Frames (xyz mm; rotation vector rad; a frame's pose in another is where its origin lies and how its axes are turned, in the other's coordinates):
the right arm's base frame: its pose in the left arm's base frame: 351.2 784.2 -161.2 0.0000 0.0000 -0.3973
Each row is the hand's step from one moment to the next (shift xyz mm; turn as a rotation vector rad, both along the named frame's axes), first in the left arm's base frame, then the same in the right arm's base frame.
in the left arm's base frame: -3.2 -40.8 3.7 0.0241 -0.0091 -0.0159
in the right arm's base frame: 12.8 -38.9 3.7 0.0257 0.0009 -0.0159
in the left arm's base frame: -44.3 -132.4 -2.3 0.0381 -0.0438 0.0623
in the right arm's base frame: 10.4 -139.2 -2.3 0.0521 -0.0256 0.0623
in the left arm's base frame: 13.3 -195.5 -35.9 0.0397 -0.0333 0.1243
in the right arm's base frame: 87.9 -175.1 -35.9 0.0495 -0.0153 0.1243
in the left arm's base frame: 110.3 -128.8 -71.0 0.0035 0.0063 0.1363
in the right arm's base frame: 151.5 -76.1 -71.0 0.0008 0.0072 0.1363
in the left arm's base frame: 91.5 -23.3 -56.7 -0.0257 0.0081 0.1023
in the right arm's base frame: 93.4 13.9 -56.7 -0.0268 -0.0025 0.1023
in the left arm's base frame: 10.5 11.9 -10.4 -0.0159 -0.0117 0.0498
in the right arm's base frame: 5.1 15.0 -10.4 -0.0101 -0.0169 0.0498
